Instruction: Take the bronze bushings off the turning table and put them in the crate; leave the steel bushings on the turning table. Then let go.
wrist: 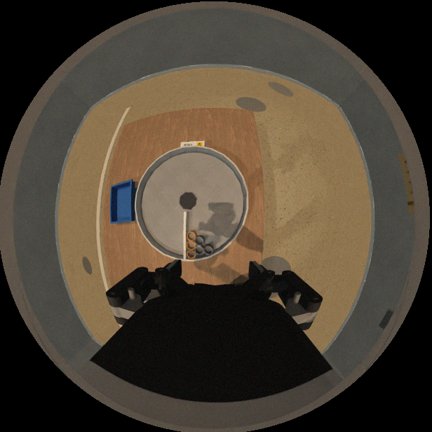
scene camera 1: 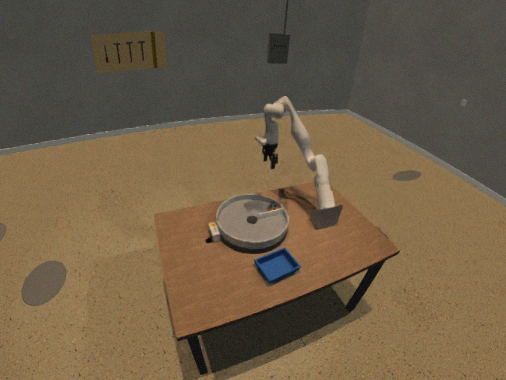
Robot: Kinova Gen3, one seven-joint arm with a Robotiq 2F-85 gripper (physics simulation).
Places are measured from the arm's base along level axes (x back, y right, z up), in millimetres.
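Pixels of known places: gripper, fingertip midpoint: (scene camera 1: 268, 164); arm's base at its link origin: (scene camera 1: 326, 207).
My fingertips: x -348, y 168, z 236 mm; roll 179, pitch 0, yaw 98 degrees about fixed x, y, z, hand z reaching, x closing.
Observation:
Ahead of a thing's pixels: the offset from my fingertips to its top centre. "spot": to the spot under its first point. Level surfaces: height alone.
The grey turning table {dx -112, dy -123, dz -286 mm} (scene camera 1: 240, 231) (wrist: 165, 175) has a raised rim and a dark hub. Three bronze bushings stand in a row along its white bar {spot: dx +17, dy -108, dz -277 mm} (scene camera 1: 272, 213) (wrist: 185, 225): an inner one (wrist: 192, 235), a middle one (wrist: 191, 245) and an outer one (wrist: 191, 254) by the rim. Three steel bushings, one (wrist: 200, 240), another (wrist: 200, 249) and a third (wrist: 208, 249), cluster beside them. In the scene view the cluster is too small to tell apart. The blue crate {dx -66, dy -457, dz -298 mm} (scene camera 1: 277, 266) (wrist: 122, 202) is empty. My gripper (scene camera 1: 270, 162) (wrist: 214, 268) is open and empty, high above the table's back side.
The wooden table {dz -348 mm} (scene camera 1: 220, 295) (wrist: 150, 132) carries everything. A small white box with a yellow label {spot: dx -345, dy -189, dz -289 mm} (scene camera 1: 214, 232) (wrist: 193, 144) stands against the turning table's outer side. The arm's base plate (scene camera 1: 326, 217) stands at the right of the turning table.

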